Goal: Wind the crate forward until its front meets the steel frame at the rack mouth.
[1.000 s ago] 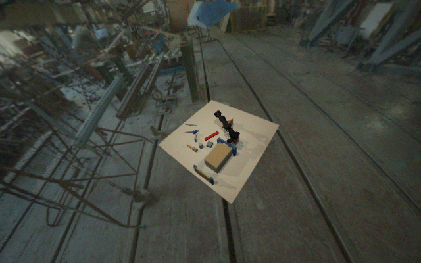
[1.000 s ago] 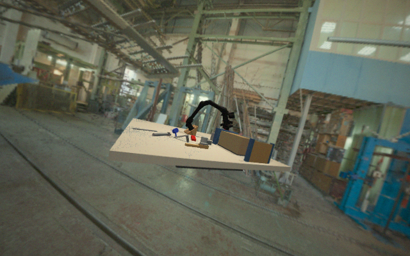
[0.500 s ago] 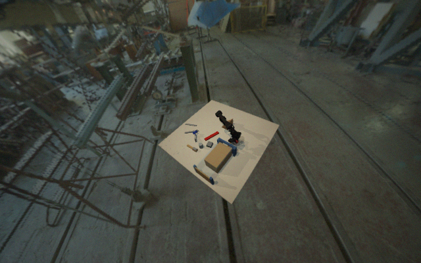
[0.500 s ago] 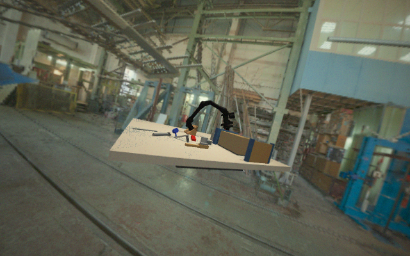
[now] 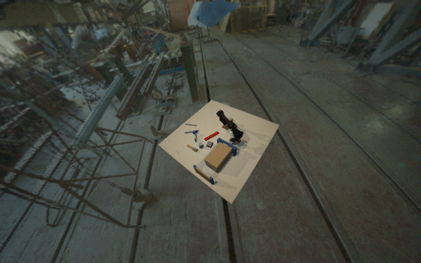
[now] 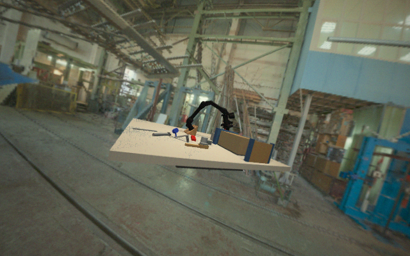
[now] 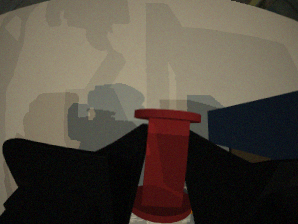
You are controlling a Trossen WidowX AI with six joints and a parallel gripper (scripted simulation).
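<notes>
My gripper tip is now 2 cm past the winch handle, 5 cm to the left of it and 3 cm above it. Also, from my gripper tip: red knob 2 cm to the right; then blue steel frame 10 cm ahead, 11 cm to the right, 3 cm below; then grey winch 7 cm behind, 11 cm to the right, 10 cm below.
</notes>
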